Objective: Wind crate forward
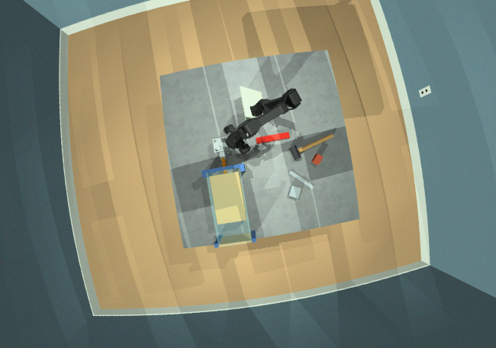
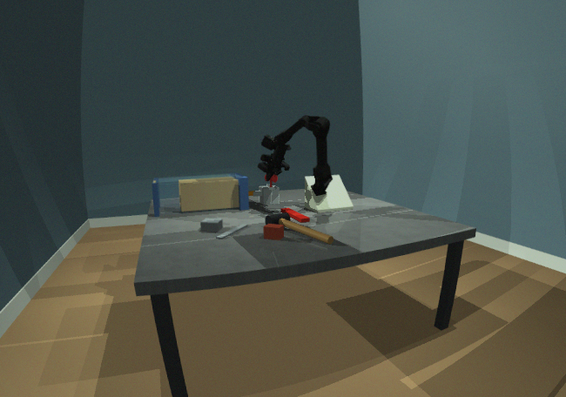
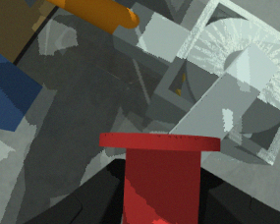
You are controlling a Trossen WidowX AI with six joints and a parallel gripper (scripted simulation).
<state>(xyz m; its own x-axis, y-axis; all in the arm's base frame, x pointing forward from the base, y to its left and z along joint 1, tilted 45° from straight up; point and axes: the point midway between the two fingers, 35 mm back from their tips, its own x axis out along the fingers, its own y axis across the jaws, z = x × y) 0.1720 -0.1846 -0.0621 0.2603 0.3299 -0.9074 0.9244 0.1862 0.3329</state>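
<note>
The winch handle lies 30 mm below my gripper tip, 20 mm to the right of it and 20 mm behind it. Round my gripper tip: grey winch 100 mm below, 90 mm to the right, 50 mm behind; then red flat bar 270 mm to the left, 130 mm below; then red spool-shaped handle grip 10 mm to the left, 10 mm behind.
</note>
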